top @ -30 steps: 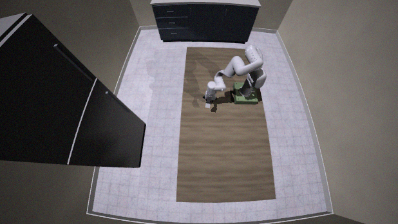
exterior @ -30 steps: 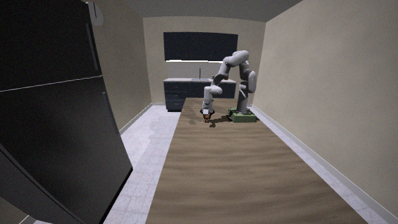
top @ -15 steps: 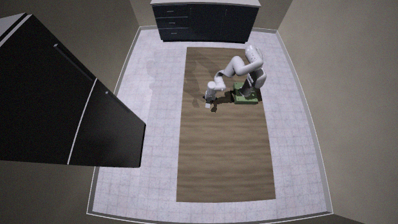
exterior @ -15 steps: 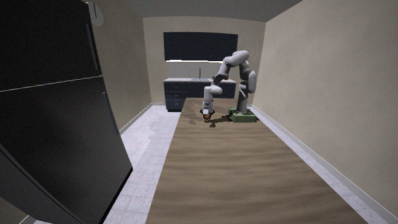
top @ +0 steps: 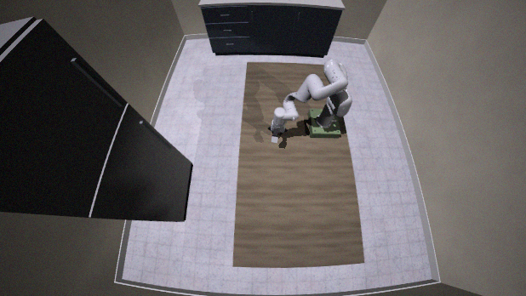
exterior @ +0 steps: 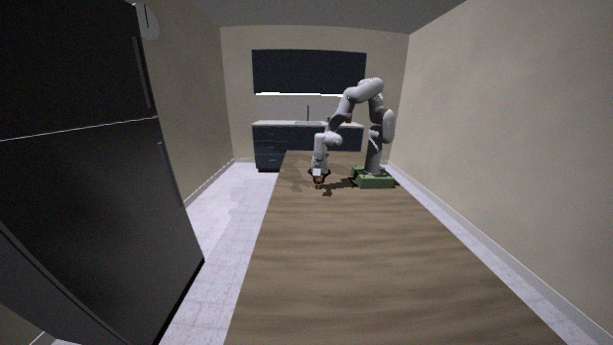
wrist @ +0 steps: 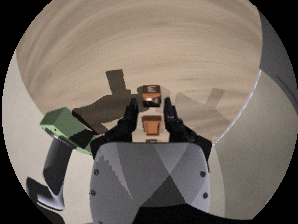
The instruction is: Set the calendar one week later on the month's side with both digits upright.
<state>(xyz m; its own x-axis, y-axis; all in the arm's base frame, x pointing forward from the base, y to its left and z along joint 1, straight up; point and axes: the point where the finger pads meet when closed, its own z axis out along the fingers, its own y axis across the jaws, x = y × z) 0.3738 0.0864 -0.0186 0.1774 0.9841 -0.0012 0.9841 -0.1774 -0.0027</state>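
Now: hand 4 cm above the calendar cube. Round my hand: calendar tray 2 cm behind, 10 cm to the right, 5 cm below.
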